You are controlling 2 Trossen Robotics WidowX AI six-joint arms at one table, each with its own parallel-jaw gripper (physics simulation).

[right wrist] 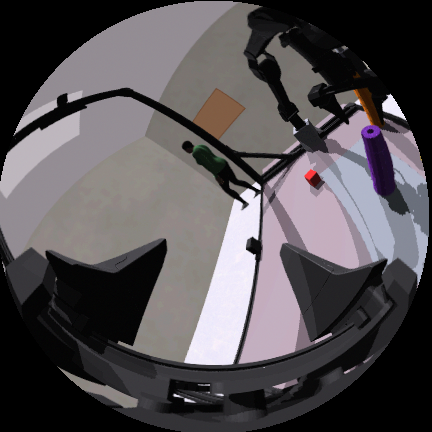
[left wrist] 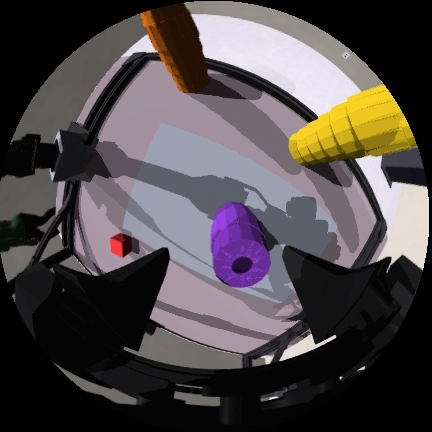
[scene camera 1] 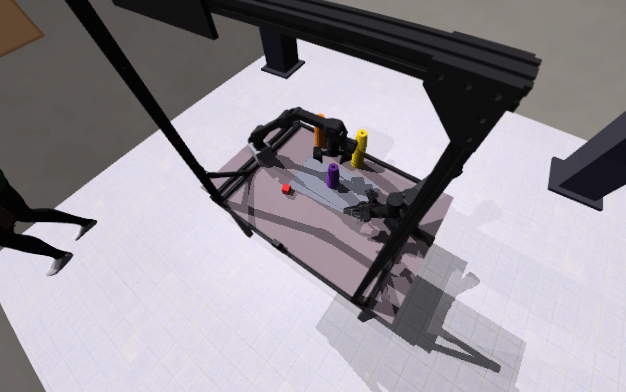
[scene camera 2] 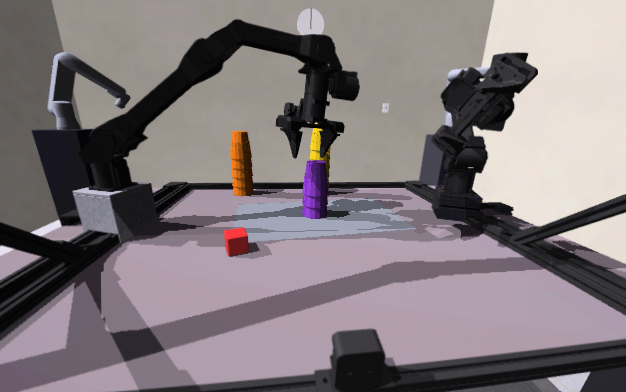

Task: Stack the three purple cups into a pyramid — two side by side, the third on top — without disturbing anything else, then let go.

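Where they show: left gripper, fingertip midpoint: (right wrist: 364,122) (left wrist: 227,253) (scene camera 1: 331,163) (scene camera 2: 308,157); right gripper, fingertip midpoint: (right wrist: 225,247) (scene camera 1: 343,210) (scene camera 2: 457,113); left arm's base at its link origin: (right wrist: 300,125) (left wrist: 53,154) (scene camera 1: 259,145) (scene camera 2: 114,186); right arm's base at its link origin: (scene camera 1: 400,218) (scene camera 2: 457,191).
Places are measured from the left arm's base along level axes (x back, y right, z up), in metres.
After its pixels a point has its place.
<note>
The purple cups (scene camera 1: 333,176) {y -0.207, x -0.437, z 0.004 m} (scene camera 2: 315,192) {y -0.190, x -0.420, z -0.031 m} (left wrist: 237,235) {y -0.236, x -0.390, z 0.038 m} (right wrist: 378,165) {y -0.211, x -0.442, z -0.017 m} stand upside down, nested in one upright stack, on the blue-grey mat (scene camera 1: 312,190) {y -0.105, x -0.382, z -0.106 m} (scene camera 2: 270,232) {y -0.080, x -0.336, z -0.106 m} (left wrist: 165,150) {y -0.207, x -0.225, z -0.106 m}. My left gripper (scene camera 1: 331,157) {y -0.224, x -0.391, z 0.054 m} (scene camera 2: 310,156) {y -0.224, x -0.391, z 0.054 m} (left wrist: 227,253) {y -0.224, x -0.391, z 0.054 m} points down, open and empty, above the purple stack. In the left wrist view the stack's top appears between the fingers, somewhat nearer the right finger. My right gripper (scene camera 1: 358,202) (right wrist: 225,247) {y -0.061, x -0.685, z 0.169 m} is open and empty, raised at the right, away from the cups.
An orange stack (scene camera 1: 319,132) (scene camera 2: 241,164) {y -0.319, x -0.139, z 0.004 m} (left wrist: 180,50) {y -0.336, x -0.154, z 0.013 m} (right wrist: 367,105) stands at the back left. A yellow stack (scene camera 1: 359,150) {y -0.404, x -0.407, z 0.045 m} (scene camera 2: 317,142) (left wrist: 350,127) {y -0.396, x -0.376, z 0.050 m} stands behind the purple one. A red cube (scene camera 1: 286,189) {y 0.018, x -0.315, z -0.066 m} (scene camera 2: 236,242) {y 0.030, x -0.311, z -0.078 m} (left wrist: 120,245) {y -0.007, x -0.306, z -0.067 m} (right wrist: 312,178) {y 0.006, x -0.321, z -0.075 m} lies beside the mat's front left. Dark rails edge the table.
</note>
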